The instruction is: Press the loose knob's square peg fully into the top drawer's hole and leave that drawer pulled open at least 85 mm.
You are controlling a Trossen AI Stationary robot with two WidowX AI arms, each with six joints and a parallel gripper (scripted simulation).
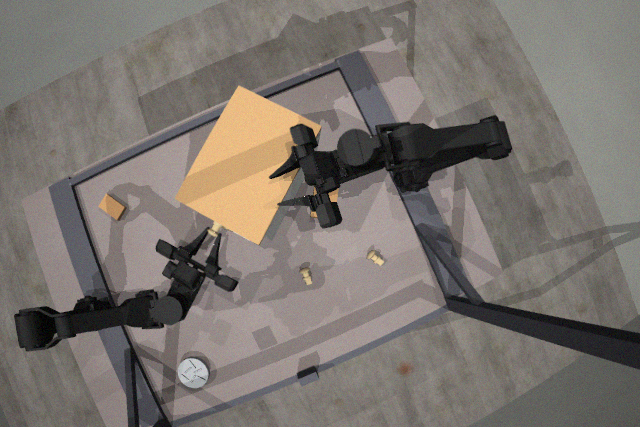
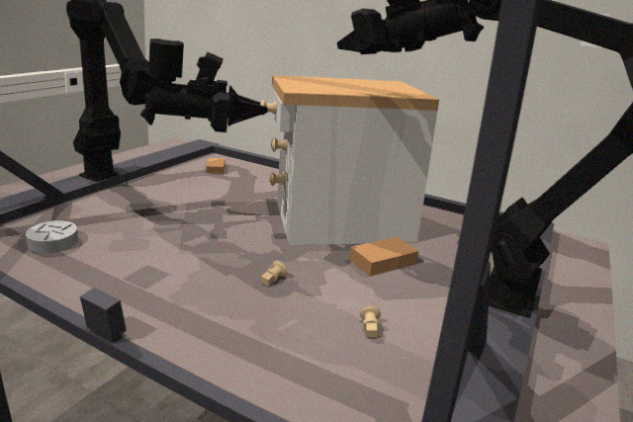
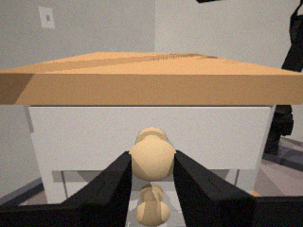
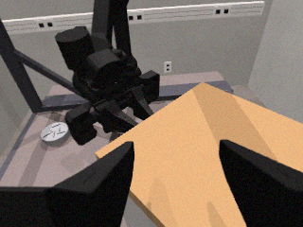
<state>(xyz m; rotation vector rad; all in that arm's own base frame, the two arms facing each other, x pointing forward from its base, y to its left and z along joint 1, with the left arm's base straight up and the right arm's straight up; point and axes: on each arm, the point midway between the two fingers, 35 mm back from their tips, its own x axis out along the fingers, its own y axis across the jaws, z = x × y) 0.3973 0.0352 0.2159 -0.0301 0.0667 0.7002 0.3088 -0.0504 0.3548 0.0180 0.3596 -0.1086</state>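
Note:
Right now my right hand is 80 mm short of the drawer, 70 mm to the right of it and 140 mm above it. Also, from my right hand: chest top: 90 mm ahead, 60 mm to the left, 100 mm below; then small orange block: 200 mm ahead, 460 mm to the left, 360 mm below; then grey disc: 300 mm behind, 430 mm to the left, 360 mm below.

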